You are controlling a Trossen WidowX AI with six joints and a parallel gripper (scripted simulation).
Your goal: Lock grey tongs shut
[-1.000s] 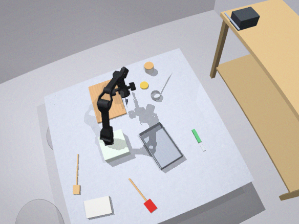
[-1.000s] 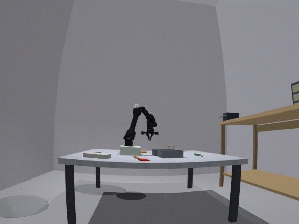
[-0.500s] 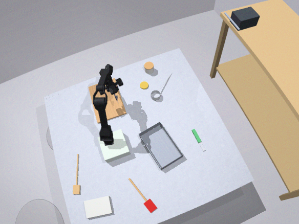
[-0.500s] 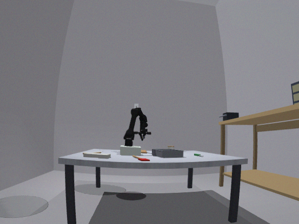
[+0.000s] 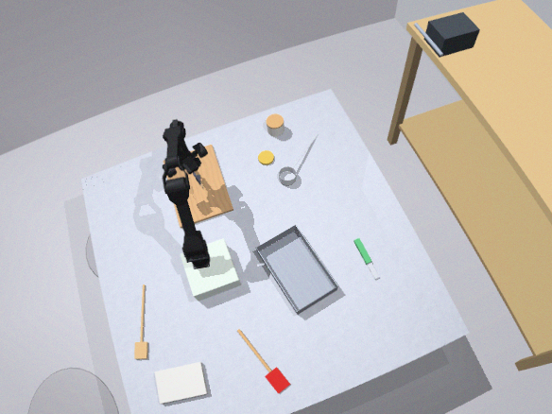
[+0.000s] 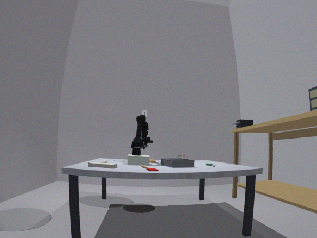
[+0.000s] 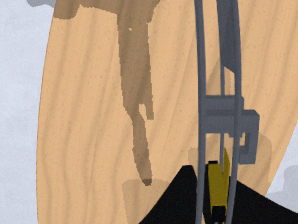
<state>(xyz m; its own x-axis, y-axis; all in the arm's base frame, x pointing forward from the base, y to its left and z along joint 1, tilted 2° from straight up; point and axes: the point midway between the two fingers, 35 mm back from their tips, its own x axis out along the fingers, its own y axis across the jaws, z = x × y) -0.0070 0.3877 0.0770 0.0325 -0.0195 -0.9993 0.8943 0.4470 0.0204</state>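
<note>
My gripper tip is now 120 mm above the wooden board. Also, from my gripper tip: grey roasting tin (360 mm ahead, 470 mm to the right, 100 mm below); then capped jar (390 mm ahead, 230 mm to the left, 90 mm below); then yellow disc (330 mm ahead, 80 mm to the left, 120 mm below).
</note>
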